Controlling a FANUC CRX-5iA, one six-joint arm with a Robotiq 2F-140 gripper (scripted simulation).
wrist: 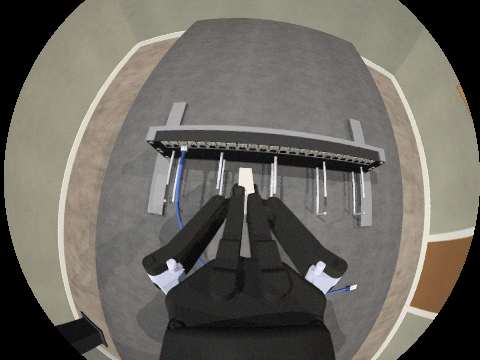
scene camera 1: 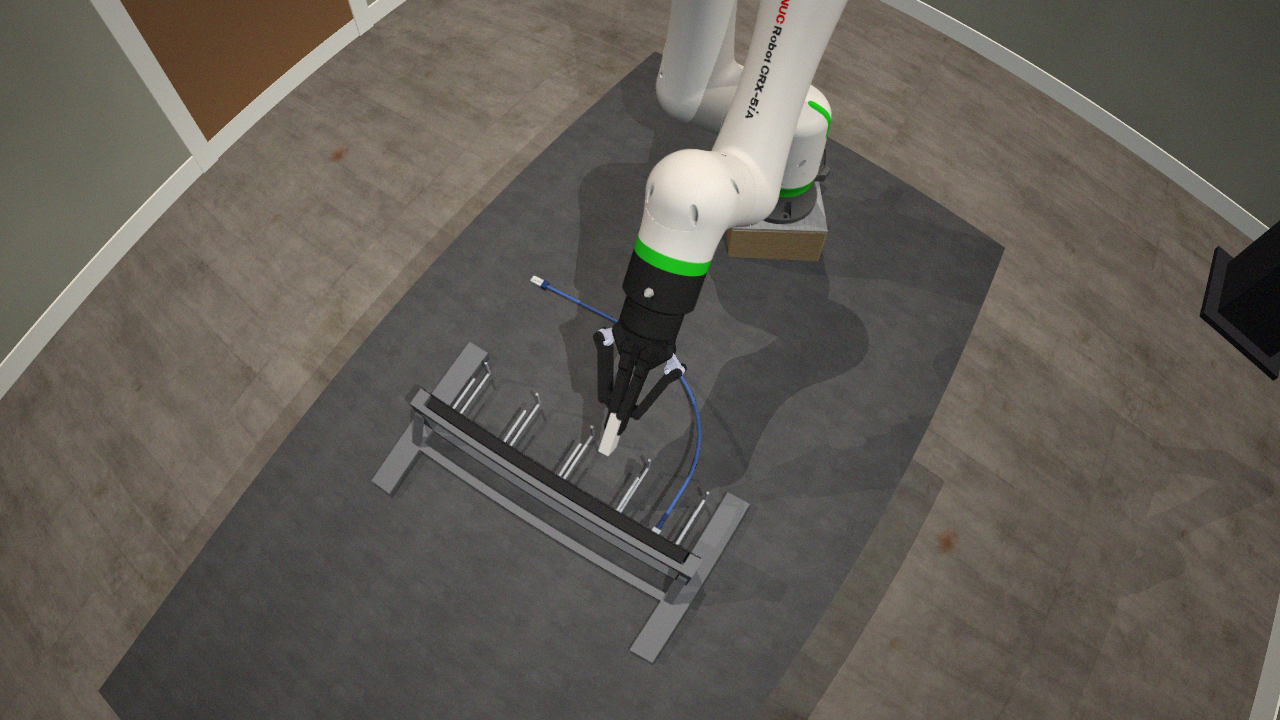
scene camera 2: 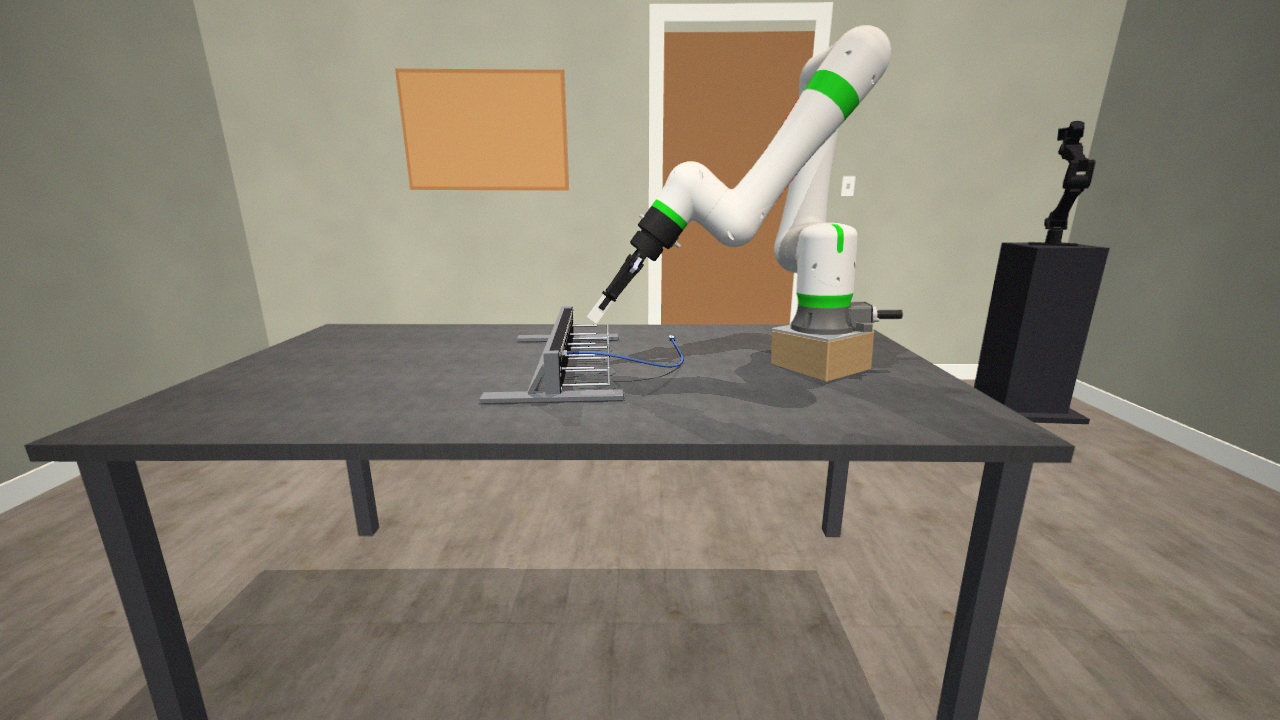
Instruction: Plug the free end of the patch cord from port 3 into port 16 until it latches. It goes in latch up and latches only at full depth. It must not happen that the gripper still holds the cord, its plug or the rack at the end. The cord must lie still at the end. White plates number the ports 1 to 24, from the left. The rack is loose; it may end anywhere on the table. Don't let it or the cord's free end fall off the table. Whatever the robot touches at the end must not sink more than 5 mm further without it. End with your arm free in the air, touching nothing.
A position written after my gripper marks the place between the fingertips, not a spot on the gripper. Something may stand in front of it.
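Observation:
I can see my gripper (scene camera 1: 607, 449), (scene camera 2: 591, 319), (wrist: 244, 177).

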